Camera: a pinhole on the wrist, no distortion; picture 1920 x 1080 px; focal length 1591.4 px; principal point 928.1 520.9 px. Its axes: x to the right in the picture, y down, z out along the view. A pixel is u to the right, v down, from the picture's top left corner.
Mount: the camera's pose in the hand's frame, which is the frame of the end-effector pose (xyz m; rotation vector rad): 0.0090 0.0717 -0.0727 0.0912 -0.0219 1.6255
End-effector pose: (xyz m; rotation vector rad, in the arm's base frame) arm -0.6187 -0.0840 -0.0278 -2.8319 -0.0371 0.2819
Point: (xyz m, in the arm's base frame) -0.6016 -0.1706 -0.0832
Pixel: 1489 335
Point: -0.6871 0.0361 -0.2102
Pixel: 344 813
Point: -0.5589 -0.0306 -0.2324
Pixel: 649 81
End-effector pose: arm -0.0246 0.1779 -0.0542 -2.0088 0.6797 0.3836
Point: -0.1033 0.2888 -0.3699
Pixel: 1778 254
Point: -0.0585 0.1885 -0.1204
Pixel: 913 661
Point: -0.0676 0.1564 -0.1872
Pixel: 1757 108
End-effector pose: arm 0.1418 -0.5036 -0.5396 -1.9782 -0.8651 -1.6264
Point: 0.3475 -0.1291 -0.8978
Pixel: outside the picture
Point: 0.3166 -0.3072 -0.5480
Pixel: 613 420
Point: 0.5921 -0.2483 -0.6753
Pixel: 1201 690
